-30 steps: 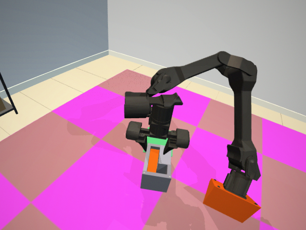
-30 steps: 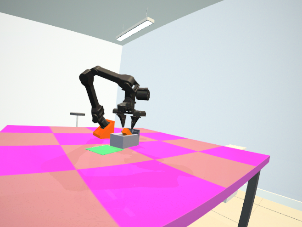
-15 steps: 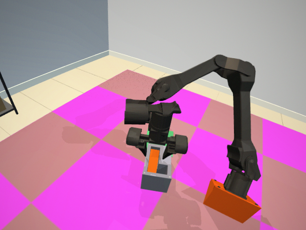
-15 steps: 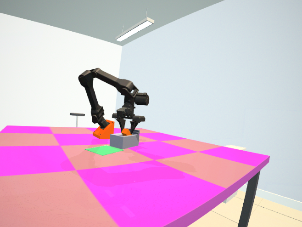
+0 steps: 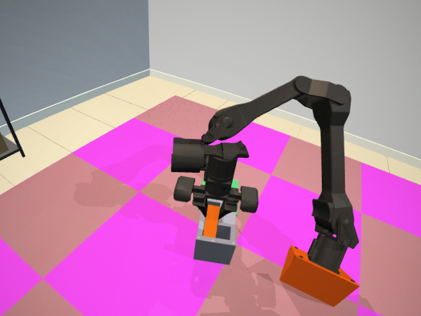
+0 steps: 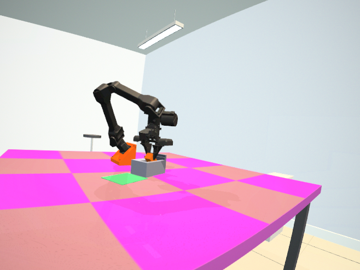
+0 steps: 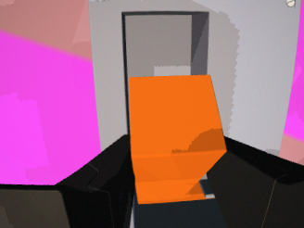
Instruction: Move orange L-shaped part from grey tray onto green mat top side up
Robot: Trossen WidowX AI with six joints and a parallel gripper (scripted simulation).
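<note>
My gripper tip is now 140 mm to the left of the green mat, 80 mm above it and 50 mm short of it. Round my gripper tip: orange L-shaped part 30 mm below, 30 mm behind, 20 mm to the left.
</note>
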